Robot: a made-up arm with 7 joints. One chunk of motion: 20 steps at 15 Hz.
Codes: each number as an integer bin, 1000 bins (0 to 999) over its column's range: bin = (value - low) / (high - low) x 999, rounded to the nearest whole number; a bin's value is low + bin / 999 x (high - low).
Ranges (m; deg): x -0.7..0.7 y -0.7..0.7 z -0.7..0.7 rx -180..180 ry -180..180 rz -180..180
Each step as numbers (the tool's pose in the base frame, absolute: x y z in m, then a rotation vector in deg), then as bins.
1 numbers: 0.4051 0.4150 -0.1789 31.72 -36.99 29.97
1 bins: 789 796 372 588 397 583
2 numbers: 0.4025 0.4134 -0.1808 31.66 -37.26 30.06
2 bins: 787 794 370 587 396 583
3 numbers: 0.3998 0.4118 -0.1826 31.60 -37.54 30.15
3 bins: 785 793 369 587 395 583
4 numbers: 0.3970 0.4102 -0.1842 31.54 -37.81 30.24
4 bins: 783 792 368 587 395 583
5 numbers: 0.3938 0.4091 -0.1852 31.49 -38.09 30.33
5 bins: 781 791 367 587 394 584
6 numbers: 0.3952 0.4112 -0.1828 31.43 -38.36 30.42
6 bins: 782 793 369 587 393 584
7 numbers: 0.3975 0.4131 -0.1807 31.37 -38.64 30.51
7 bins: 783 794 371 587 392 584
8 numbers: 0.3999 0.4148 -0.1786 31.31 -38.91 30.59
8 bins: 785 795 372 586 392 584
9 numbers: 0.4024 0.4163 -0.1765 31.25 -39.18 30.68
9 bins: 787 797 374 586 391 585
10 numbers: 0.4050 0.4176 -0.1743 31.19 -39.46 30.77
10 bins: 788 797 375 586 390 585
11 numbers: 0.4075 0.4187 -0.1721 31.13 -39.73 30.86
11 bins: 790 798 377 586 389 585
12 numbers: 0.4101 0.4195 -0.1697 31.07 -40.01 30.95
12 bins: 792 799 378 586 388 585
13 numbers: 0.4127 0.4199 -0.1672 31.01 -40.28 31.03
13 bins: 794 799 380 586 388 586
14 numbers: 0.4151 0.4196 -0.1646 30.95 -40.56 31.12
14 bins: 796 799 382 585 387 586
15 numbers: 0.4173 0.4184 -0.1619 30.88 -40.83 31.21
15 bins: 797 798 384 585 386 586
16 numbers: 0.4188 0.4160 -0.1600 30.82 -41.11 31.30
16 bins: 798 796 385 585 385 586
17 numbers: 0.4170 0.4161 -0.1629 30.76 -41.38 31.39
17 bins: 797 796 383 585 385 587
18 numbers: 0.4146 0.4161 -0.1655 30.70 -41.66 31.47
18 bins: 795 796 381 585 384 587
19 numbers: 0.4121 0.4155 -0.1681 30.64 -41.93 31.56
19 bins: 794 796 380 585 383 587
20 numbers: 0.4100 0.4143 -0.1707 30.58 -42.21 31.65
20 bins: 792 795 378 584 382 587
